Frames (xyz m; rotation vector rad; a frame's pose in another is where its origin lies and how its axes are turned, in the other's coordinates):
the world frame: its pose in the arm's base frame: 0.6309 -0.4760 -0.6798 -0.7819 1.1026 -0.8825
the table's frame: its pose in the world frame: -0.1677 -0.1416 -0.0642 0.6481 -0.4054 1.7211
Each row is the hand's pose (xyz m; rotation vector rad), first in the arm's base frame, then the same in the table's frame.
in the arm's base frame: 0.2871 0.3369 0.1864 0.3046 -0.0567 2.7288
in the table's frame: -0.0741 1.0281 0.0218 -0.6950 0.4380 2.1810
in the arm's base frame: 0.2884 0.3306 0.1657 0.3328 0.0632 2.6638
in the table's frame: -0.0673 1.0101 0.0118 -0.6484 0.4891 2.0861
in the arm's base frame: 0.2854 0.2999 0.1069 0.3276 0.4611 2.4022
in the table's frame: -0.0596 0.9505 -0.0164 -0.5633 0.6676 1.7226
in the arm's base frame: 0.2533 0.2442 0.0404 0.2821 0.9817 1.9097
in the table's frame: -0.0827 0.8722 -0.0599 -0.4360 0.8814 1.1352
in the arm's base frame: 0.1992 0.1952 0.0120 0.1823 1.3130 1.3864
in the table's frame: -0.1349 0.8268 -0.0965 -0.3584 0.9827 0.5784
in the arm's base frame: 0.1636 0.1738 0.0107 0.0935 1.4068 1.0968
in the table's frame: -0.1713 0.8160 -0.1135 -0.3559 0.9838 0.2833
